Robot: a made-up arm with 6 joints. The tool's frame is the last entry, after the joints.
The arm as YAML. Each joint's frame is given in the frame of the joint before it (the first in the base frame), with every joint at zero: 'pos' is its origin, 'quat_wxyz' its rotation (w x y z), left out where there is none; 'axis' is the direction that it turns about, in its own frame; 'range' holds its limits. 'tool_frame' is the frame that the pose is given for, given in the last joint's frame.
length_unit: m
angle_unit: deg
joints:
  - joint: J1
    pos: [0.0, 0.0, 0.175]
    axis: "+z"
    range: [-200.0, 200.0]
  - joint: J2
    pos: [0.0, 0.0, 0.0]
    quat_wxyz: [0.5, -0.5, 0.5, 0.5]
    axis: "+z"
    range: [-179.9, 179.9]
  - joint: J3
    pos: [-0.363, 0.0, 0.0]
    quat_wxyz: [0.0, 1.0, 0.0, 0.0]
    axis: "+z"
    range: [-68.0, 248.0]
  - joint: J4
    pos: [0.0, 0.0, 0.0]
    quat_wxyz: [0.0, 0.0, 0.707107, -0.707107]
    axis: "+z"
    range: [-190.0, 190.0]
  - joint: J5
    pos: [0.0, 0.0, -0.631]
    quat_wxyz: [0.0, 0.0, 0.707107, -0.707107]
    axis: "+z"
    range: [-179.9, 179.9]
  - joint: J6
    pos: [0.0, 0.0, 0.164]
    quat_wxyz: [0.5, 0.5, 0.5, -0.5]
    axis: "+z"
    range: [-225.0, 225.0]
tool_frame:
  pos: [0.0, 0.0, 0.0]
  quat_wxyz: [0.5, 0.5, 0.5, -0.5]
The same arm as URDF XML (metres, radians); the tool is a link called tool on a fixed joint. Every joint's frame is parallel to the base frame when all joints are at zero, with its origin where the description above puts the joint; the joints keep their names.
<robot name="arm">
<link name="base"/>
<link name="link1"/>
<link name="link2"/>
<link name="link3"/>
<link name="link4"/>
<link name="link5"/>
<link name="link6"/>
<link name="tool"/>
<joint name="J1" type="revolute"><parent link="base"/><child link="link1"/><origin xyz="0.0000 0.0000 0.1750" rpy="0.0000 0.0000 0.0000"/><axis xyz="0 0 1"/><limit lower="-3.4907" upper="3.4907"/></joint>
<joint name="J2" type="revolute"><parent link="link1"/><child link="link2"/><origin xyz="0.0000 0.0000 0.0000" rpy="0.0000 0.0000 0.0000"/><axis xyz="0 1 0"/><limit lower="-3.1398" upper="3.1398"/></joint>
<joint name="J3" type="revolute"><parent link="link2"/><child link="link3"/><origin xyz="0.0000 0.0000 0.3630" rpy="0.0000 0.0000 0.0000"/><axis xyz="0 -1 0"/><limit lower="-1.1868" upper="4.3284"/></joint>
<joint name="J4" type="revolute"><parent link="link3"/><child link="link4"/><origin xyz="0.0000 0.0000 0.0000" rpy="0.0000 0.0000 0.0000"/><axis xyz="-1 0 0"/><limit lower="-3.3161" upper="3.3161"/></joint>
<joint name="J5" type="revolute"><parent link="link4"/><child link="link5"/><origin xyz="0.6310 0.0000 0.0000" rpy="0.0000 0.0000 0.0000"/><axis xyz="0 -1 0"/><limit lower="-3.1398" upper="3.1398"/></joint>
<joint name="J6" type="revolute"><parent link="link5"/><child link="link6"/><origin xyz="0.0000 -0.1640 0.0000" rpy="0.0000 0.0000 0.0000"/><axis xyz="-1 0 0"/><limit lower="-3.9270" upper="3.9270"/></joint>
<joint name="tool_joint" type="fixed"><parent link="link6"/><child link="tool"/><origin xyz="0.0000 0.0000 0.0000" rpy="0.0000 0.0000 0.0000"/></joint>
</robot>

